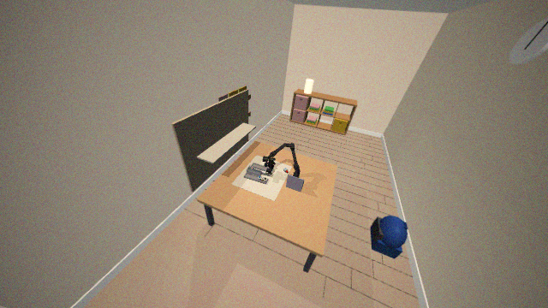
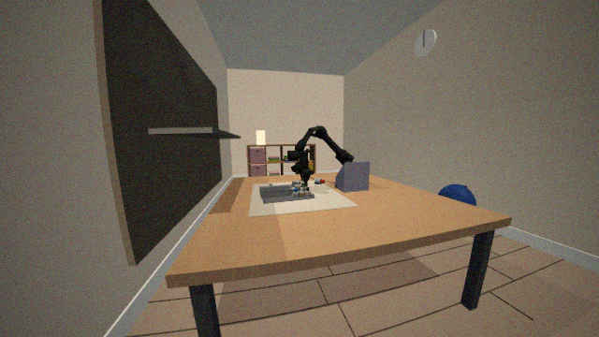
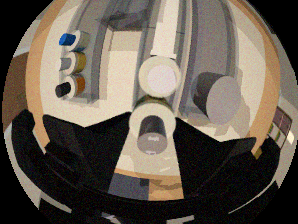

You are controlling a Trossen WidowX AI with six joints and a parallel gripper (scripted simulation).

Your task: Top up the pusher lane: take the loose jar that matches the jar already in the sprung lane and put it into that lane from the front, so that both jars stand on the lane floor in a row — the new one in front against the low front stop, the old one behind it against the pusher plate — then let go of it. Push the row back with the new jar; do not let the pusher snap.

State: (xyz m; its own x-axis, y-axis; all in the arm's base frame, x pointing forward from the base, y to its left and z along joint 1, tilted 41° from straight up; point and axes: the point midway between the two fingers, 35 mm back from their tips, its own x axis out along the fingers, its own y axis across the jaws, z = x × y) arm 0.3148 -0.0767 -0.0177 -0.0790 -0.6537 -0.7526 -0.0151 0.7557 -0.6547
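The grey lane rack lies 170 mm ahead of my gripper tip, 30 mm below it and 20 mm to the left of it.
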